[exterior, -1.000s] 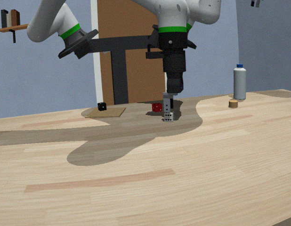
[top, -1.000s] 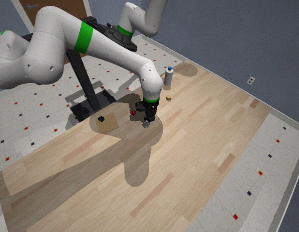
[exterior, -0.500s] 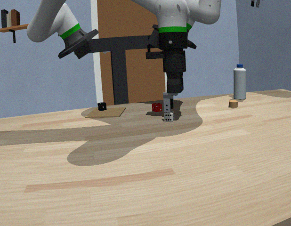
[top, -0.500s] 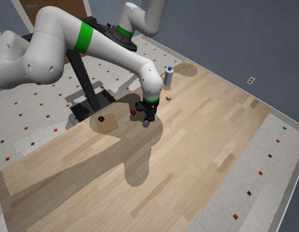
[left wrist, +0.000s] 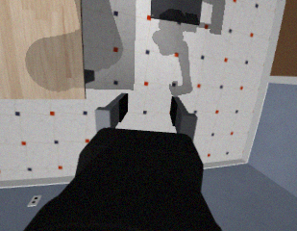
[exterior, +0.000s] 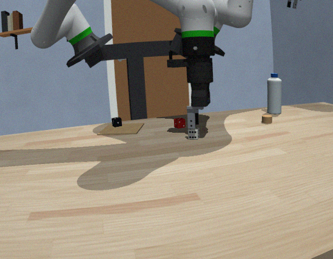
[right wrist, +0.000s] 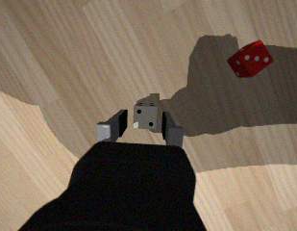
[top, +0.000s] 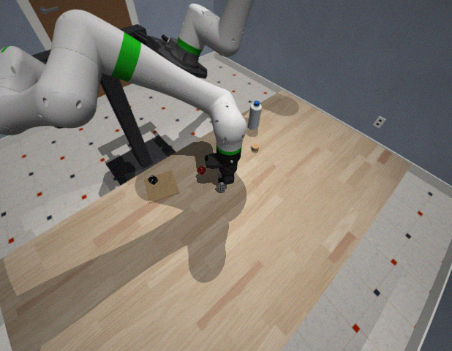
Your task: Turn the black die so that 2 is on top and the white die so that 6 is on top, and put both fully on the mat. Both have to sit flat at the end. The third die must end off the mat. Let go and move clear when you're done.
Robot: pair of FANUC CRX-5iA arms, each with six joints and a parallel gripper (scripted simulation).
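Now: right hand 4 cm above the white die. Also, from my right hand: tan mat 23 cm to the right, 18 cm behind, 5 cm below; then short wooden cylinder 30 cm to the left, 12 cm behind, 4 cm below; then red die 14 cm behind, 4 cm below, 2 cm to the right.
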